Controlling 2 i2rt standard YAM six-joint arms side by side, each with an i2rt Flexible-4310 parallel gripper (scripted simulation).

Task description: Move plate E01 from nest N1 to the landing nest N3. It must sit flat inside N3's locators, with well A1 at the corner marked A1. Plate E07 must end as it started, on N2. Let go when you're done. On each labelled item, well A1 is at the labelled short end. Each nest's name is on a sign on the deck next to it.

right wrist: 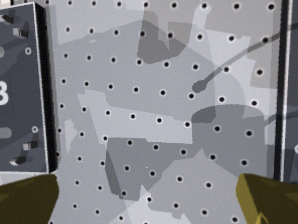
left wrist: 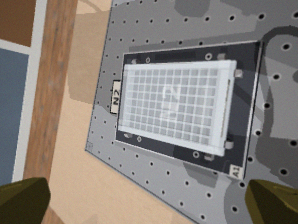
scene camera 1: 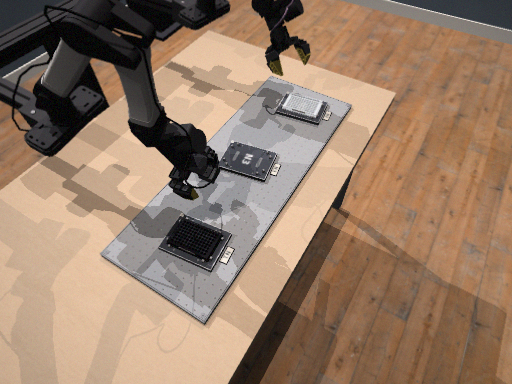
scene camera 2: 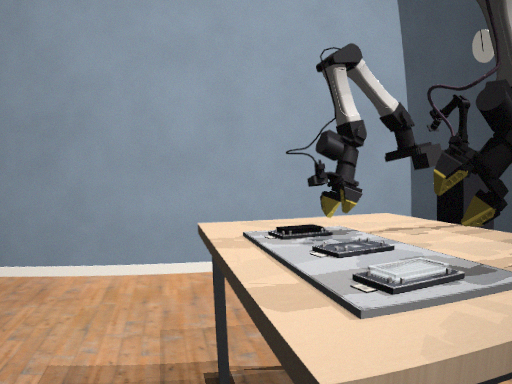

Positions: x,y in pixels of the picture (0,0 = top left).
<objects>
left gripper: left wrist 147,186; scene camera 1; scene camera 2; not seen in the right wrist view (out of frame)
same spot on left gripper: [scene camera 2: 453,165] = [scene camera 1: 308,46]
</objects>
